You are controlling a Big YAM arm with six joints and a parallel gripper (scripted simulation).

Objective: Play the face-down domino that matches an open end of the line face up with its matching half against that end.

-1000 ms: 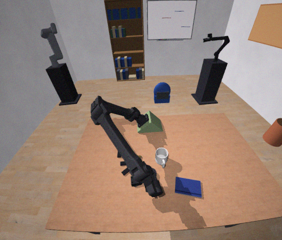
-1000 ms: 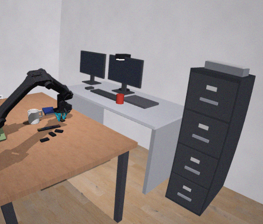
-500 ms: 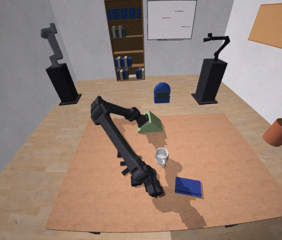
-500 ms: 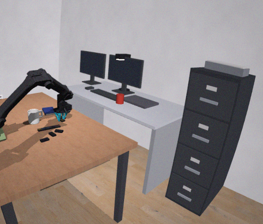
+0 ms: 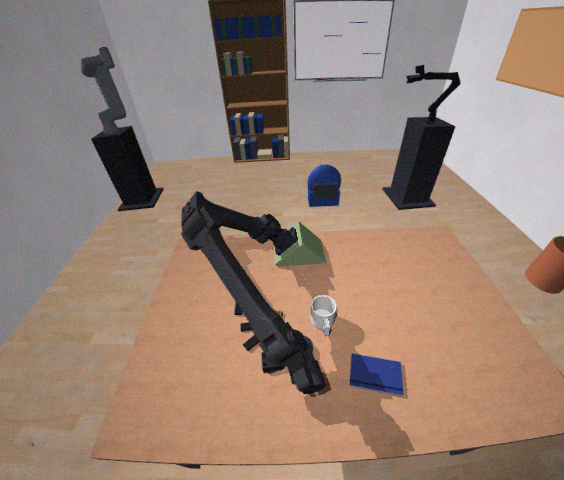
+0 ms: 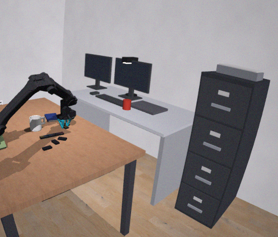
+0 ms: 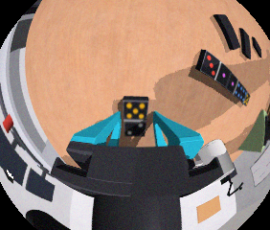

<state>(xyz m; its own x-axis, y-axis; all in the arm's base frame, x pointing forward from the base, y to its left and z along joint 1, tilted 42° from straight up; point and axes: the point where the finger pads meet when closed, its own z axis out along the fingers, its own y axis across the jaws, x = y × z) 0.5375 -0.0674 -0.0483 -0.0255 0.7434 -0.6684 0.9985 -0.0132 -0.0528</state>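
The domino is right at my hand. Also, from my hand: blue book: 230 mm to the left, 30 mm ahead.
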